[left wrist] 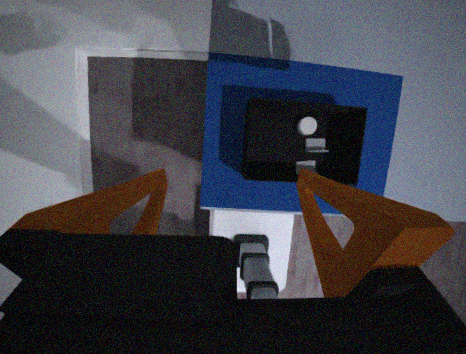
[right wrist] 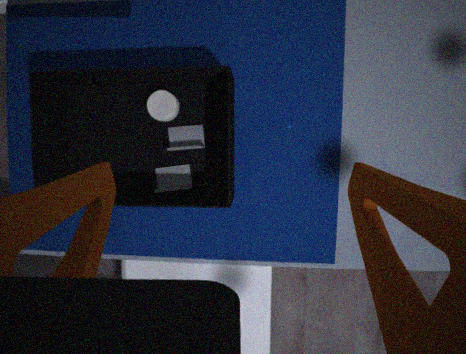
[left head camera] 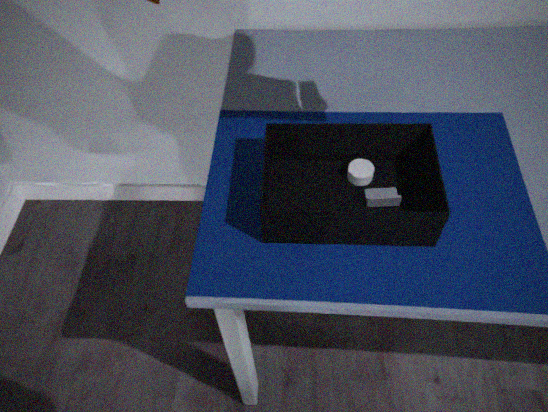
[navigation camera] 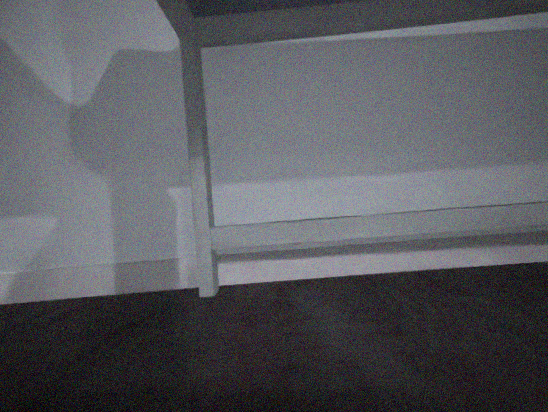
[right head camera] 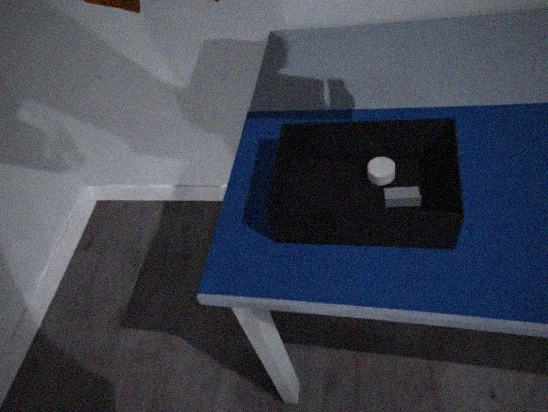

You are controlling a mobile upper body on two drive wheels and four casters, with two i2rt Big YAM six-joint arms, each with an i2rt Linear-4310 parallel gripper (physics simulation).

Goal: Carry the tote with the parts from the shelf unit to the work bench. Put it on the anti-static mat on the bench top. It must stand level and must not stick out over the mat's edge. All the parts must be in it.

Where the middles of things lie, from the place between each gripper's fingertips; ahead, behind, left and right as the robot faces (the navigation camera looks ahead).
Right now the black tote [right head camera: 320, 193] is 390 mm below my right hand, 180 mm to the left of it and 20 mm ahead of it. Also, from my right hand: round part [right wrist: 162, 105] (430 mm below, 140 mm to the left, 80 mm ahead).
I see the black tote 38 cm below my left hand, 20 cm to the right of it and 5 cm ahead of it. Also, from my left hand: round part (41 cm below, 23 cm to the right, 10 cm ahead).
